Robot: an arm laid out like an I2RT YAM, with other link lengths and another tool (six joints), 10 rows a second.
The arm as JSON. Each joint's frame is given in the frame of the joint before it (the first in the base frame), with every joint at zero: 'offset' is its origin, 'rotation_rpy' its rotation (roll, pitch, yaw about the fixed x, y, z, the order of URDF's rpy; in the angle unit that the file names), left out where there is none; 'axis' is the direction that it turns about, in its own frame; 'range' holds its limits. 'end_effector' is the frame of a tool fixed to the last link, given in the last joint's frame.
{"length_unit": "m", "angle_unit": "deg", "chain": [
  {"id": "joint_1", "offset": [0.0, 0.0, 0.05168], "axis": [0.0, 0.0, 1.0], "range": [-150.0, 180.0]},
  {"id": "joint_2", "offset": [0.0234, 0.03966, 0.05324], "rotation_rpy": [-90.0, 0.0, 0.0], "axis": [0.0, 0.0, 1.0], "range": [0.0, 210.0]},
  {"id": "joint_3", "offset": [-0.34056, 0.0, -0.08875], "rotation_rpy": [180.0, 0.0, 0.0], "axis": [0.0, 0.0, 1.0], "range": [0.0, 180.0]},
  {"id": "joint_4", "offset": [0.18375, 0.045, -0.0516], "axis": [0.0, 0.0, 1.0], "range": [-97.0, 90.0]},
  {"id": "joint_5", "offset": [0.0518, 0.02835, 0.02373], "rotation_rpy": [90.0, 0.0, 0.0], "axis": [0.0, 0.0, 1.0], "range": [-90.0, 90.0]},
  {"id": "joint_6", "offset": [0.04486, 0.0, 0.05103], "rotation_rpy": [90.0, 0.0, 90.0], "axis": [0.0, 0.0, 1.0], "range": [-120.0, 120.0]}
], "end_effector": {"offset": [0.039, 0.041, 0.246], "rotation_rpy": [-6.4, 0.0, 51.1]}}
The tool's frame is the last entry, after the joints.
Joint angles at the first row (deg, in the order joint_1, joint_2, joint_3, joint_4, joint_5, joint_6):
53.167 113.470 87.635 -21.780 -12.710 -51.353
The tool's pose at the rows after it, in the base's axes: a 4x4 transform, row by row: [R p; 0 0 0 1], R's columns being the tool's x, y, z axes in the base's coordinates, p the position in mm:
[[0.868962 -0.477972 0.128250 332.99], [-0.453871 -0.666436 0.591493 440.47], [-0.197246 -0.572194 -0.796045 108.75], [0 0 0 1]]
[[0.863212 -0.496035 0.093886 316.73], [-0.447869 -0.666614 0.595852 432.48], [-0.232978 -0.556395 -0.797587 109.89], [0 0 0 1]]
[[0.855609 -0.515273 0.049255 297.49], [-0.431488 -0.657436 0.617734 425.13], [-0.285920 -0.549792 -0.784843 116.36], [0 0 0 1]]
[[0.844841 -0.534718 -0.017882 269.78], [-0.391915 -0.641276 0.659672 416.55], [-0.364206 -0.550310 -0.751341 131.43], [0 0 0 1]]
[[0.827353 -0.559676 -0.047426 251.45], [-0.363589 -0.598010 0.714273 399.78], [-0.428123 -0.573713 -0.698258 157.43], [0 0 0 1]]
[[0.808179 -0.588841 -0.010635 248.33], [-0.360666 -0.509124 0.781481 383.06], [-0.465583 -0.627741 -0.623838 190.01], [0 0 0 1]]
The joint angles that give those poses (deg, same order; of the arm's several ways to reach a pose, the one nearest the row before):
53.168 112.137 86.760 -23.353 -14.611 -50.434
53.101 110.170 84.860 -24.272 -16.338 -49.430
52.534 107.460 82.413 -24.623 -19.485 -48.270
51.243 103.372 79.307 -25.058 -24.994 -47.113
48.577 97.646 75.571 -24.687 -30.151 -45.757
45.845 91.111 70.872 -20.601 -32.753 -42.282

